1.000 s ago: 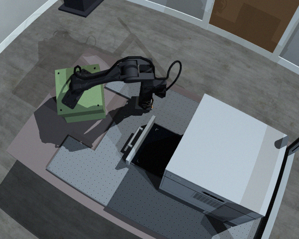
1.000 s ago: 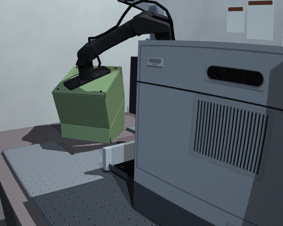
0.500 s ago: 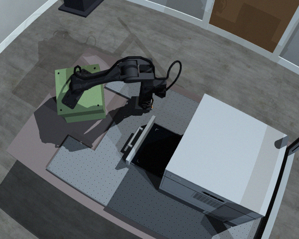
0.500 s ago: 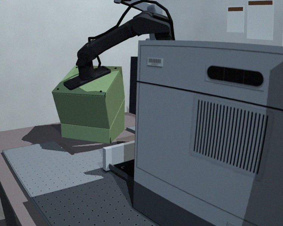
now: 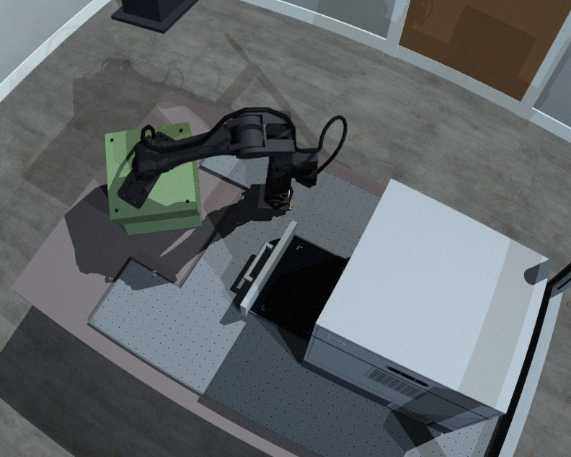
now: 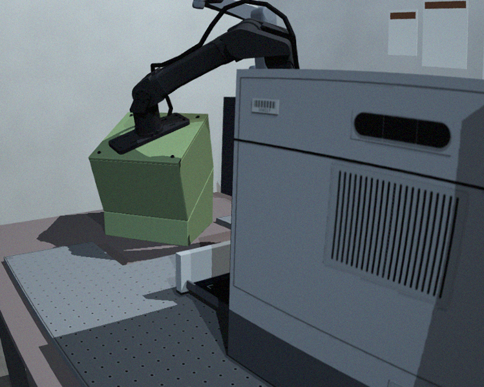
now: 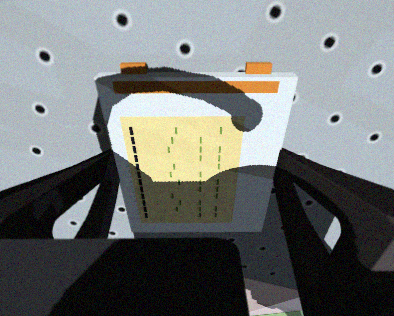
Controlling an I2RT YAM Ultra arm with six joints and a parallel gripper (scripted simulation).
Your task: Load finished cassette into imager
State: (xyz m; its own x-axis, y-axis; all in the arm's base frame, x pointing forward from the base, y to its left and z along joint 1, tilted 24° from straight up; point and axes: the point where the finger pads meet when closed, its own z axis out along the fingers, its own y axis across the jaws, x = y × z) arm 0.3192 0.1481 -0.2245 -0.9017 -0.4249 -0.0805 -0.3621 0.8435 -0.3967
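The imager drawer lies 210 mm ahead of my hand, 240 mm to the right of it and 30 mm above it. The rest, counted from my hand: cassette FINISHED: right at my hand.
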